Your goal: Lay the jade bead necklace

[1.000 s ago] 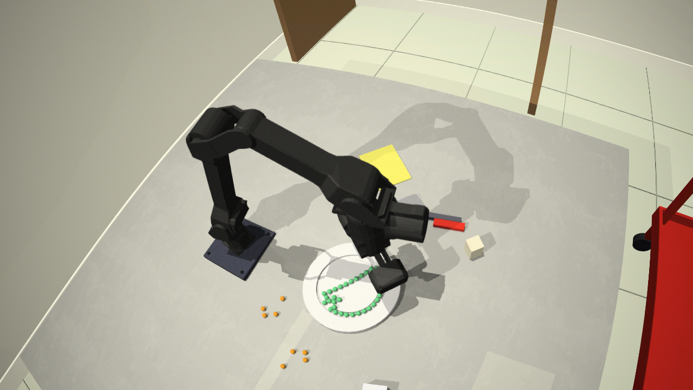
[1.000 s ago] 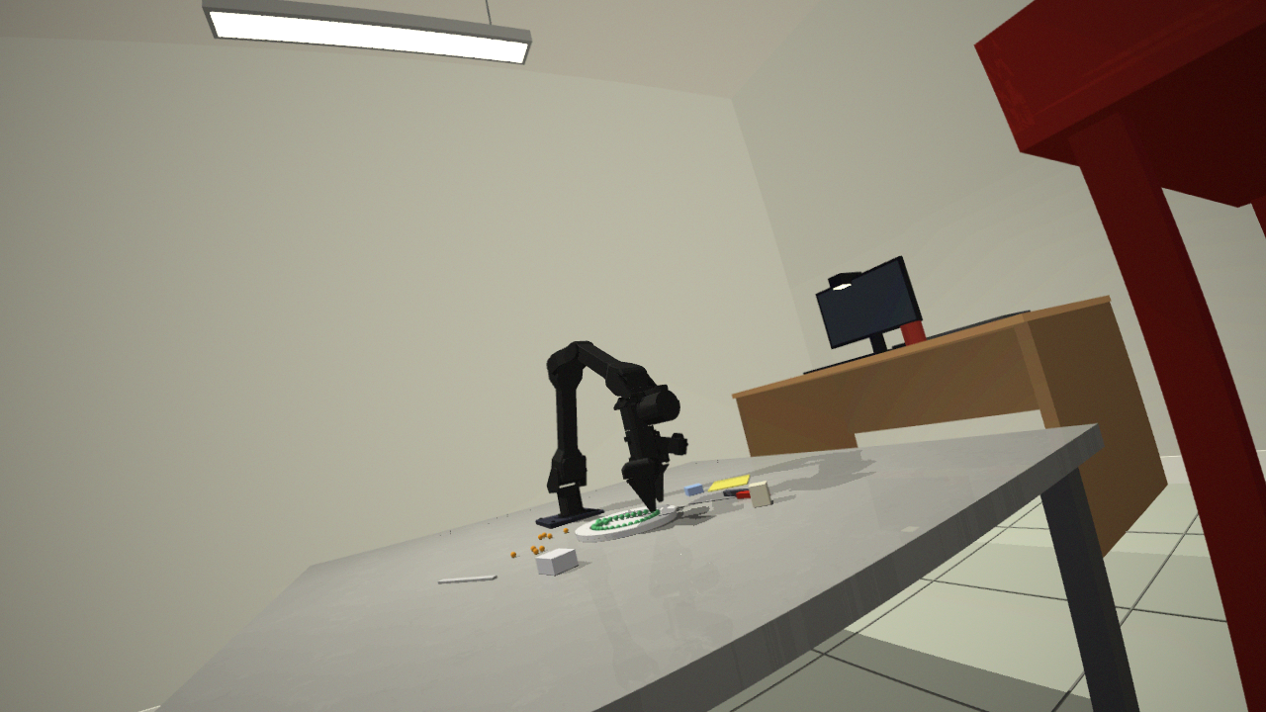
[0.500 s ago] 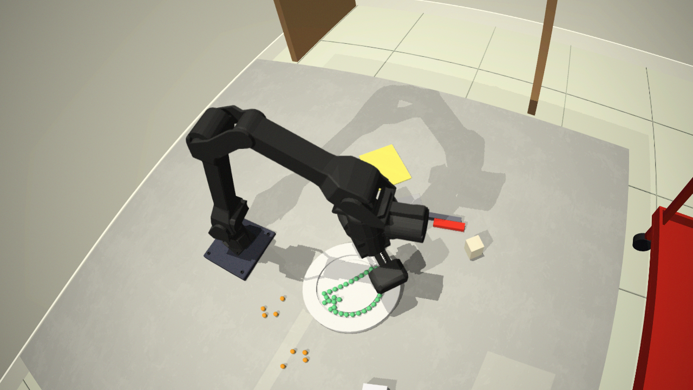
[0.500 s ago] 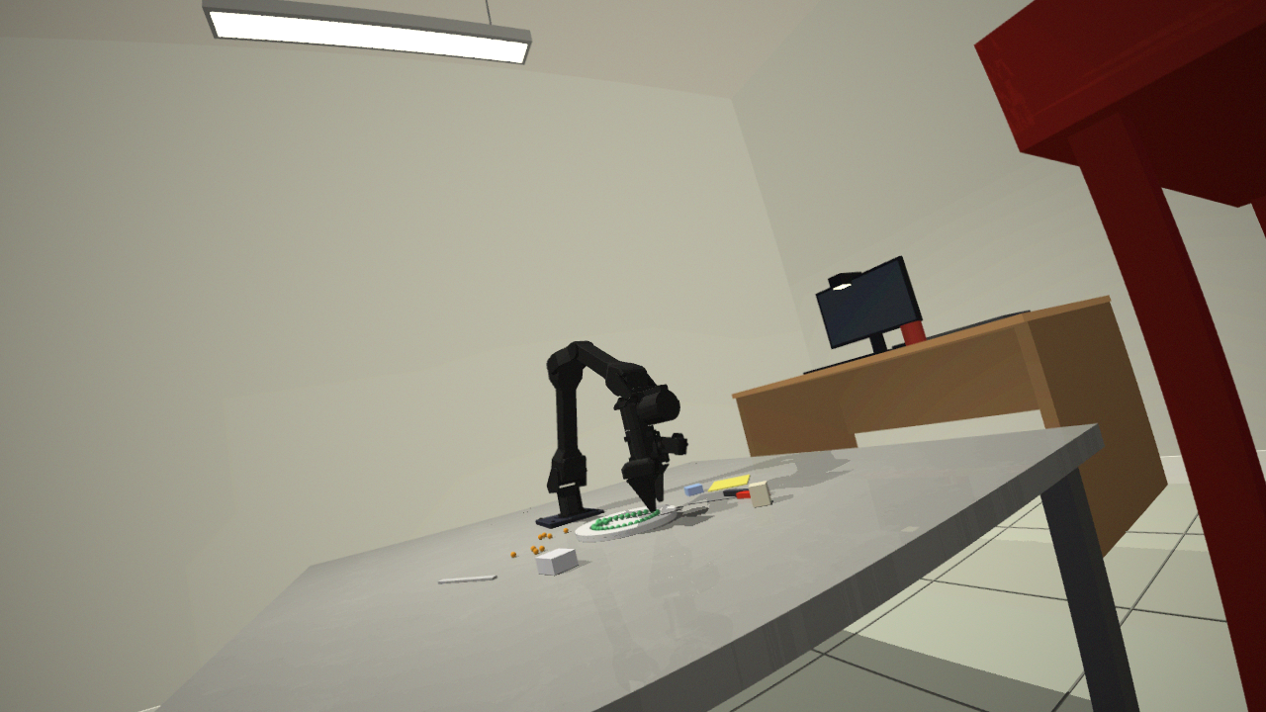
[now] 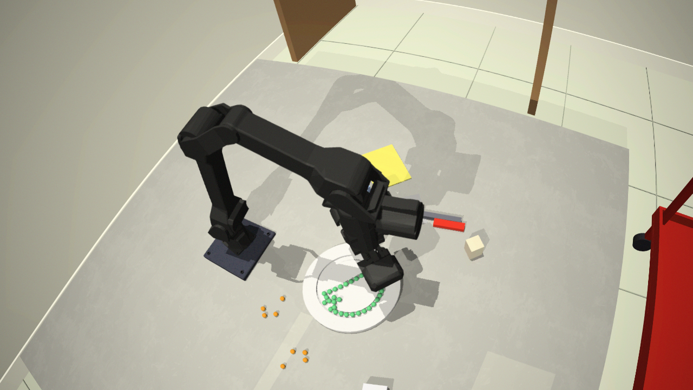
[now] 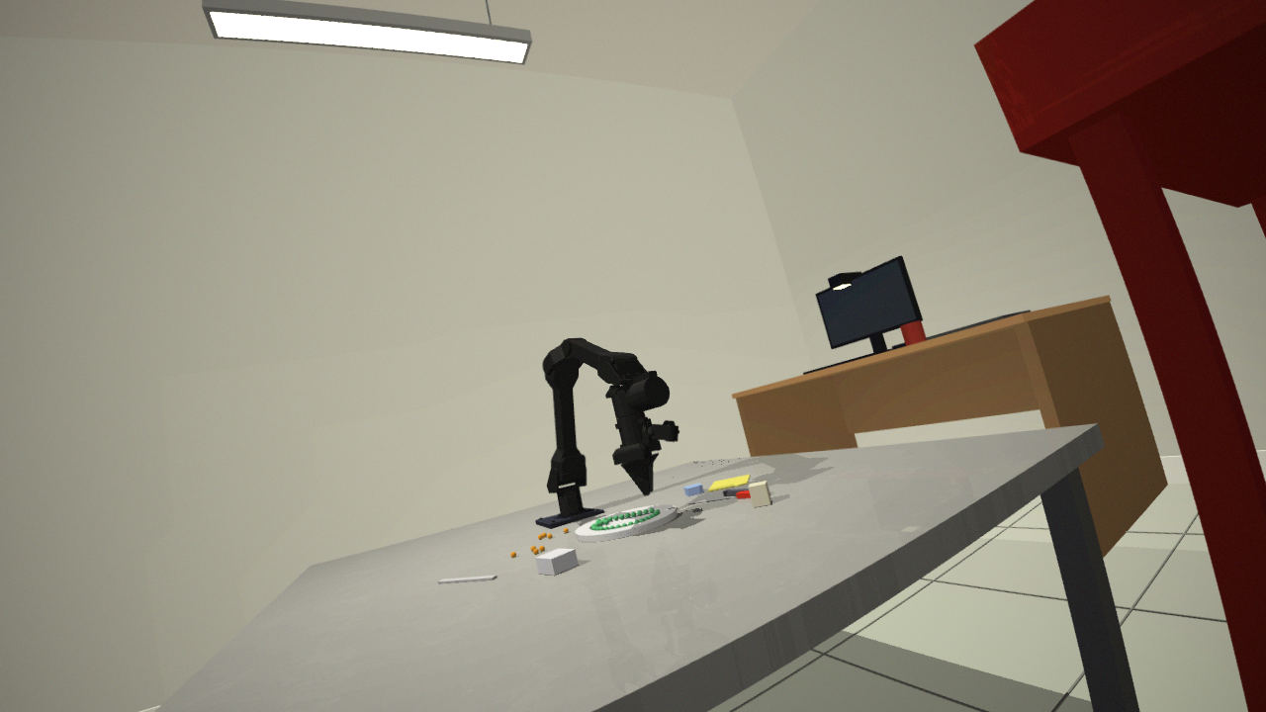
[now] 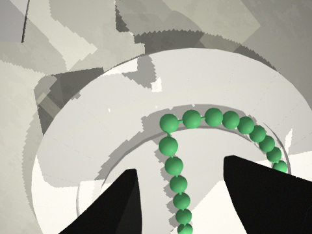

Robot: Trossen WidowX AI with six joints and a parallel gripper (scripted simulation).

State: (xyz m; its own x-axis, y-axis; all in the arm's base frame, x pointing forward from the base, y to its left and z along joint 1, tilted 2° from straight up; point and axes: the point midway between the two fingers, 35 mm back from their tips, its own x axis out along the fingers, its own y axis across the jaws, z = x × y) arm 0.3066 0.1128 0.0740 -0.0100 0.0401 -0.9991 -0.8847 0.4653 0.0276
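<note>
Right now the inner disc is 2 cm behind my gripper tip, 5 cm to the right of it and 4 cm below it. From my gripper tip the other things lie so: grey sheet 3 cm behind, 15 cm to the left, 5 cm below; red bar 6 cm ahead, 18 cm to the left, 4 cm below; bead board 2 cm behind, 5 cm to the right, 5 cm below.
</note>
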